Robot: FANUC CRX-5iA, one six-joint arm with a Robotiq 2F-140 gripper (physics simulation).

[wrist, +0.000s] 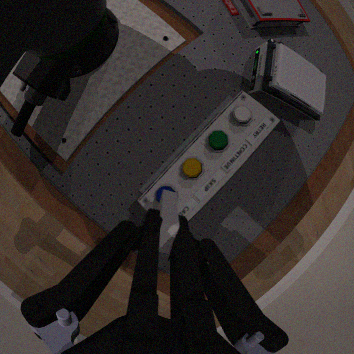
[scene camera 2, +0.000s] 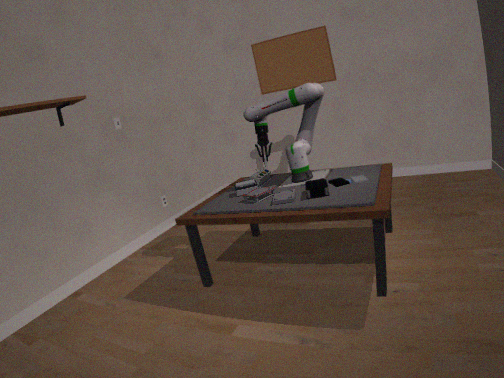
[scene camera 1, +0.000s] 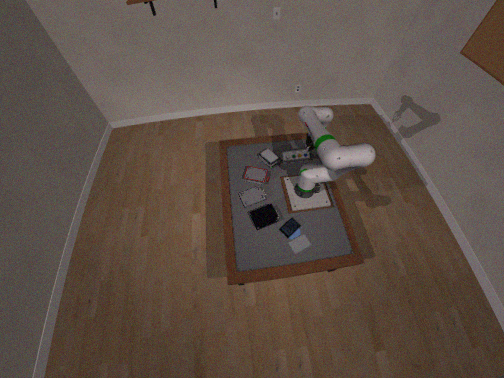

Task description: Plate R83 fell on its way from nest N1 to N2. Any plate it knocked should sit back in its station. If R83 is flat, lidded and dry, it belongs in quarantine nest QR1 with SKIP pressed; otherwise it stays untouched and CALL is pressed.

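Frame: origin at the arm's base, x ahead, y left, z up, level; metres.
Where they show: gripper, between the fingertips: (wrist: 165, 202) (scene camera 2: 266, 166) (scene camera 1: 306, 152); arm's base, origin of its link: (wrist: 76, 38) (scene camera 2: 302, 179) (scene camera 1: 304, 189).
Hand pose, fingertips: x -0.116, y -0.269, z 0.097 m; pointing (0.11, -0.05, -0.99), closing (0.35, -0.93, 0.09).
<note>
Each offset is from my fingertips to the centre of the thing. "pt": to the spot under its first point.
My gripper (scene camera 2: 265, 167) (wrist: 165, 202) is shut and empty, pointing down at the CALL end of the button panel @[dx +0.071, dy -0.036, dz -0.055 m] (scene camera 1: 296, 155) (wrist: 207, 187). In the wrist view its tips overlap the blue CALL button (wrist: 164, 194); whether they touch or press it, I cannot tell. The yellow SKIP button @[dx +0.049, dy -0.011, dz -0.033 m] (wrist: 192, 168) is beside it. The red-edged nest QR1 @[dx +0.437, dy +0.053, dz -0.074 m] (scene camera 1: 256, 174) (scene camera 2: 259, 194) (wrist: 280, 9) shows no plate that I can make out. A grey nest @[dx +0.514, dy +0.221, dz -0.082 m] (scene camera 1: 252, 196) and a black item @[dx +0.477, dy +0.407, dz -0.066 m] (scene camera 1: 264, 216) (scene camera 2: 317, 188) stand beyond. A dark plate-like item @[dx +0.327, dy +0.524, dz -0.089 m] (scene camera 1: 290, 227) (scene camera 2: 339, 182) overlaps a blue patch. R83's label is unreadable.
A white-topped device @[dx +0.287, dy -0.076, dz -0.035 m] (scene camera 1: 269, 157) (wrist: 298, 80) with a green light stands between the panel and QR1. The robot base stands on a pale, wood-edged board (scene camera 1: 314, 202) (wrist: 135, 47). A pale square @[pt dx +0.302, dy +0.656, dz -0.089 m] (scene camera 1: 300, 244) (scene camera 2: 359, 179) lies near the dark item.
</note>
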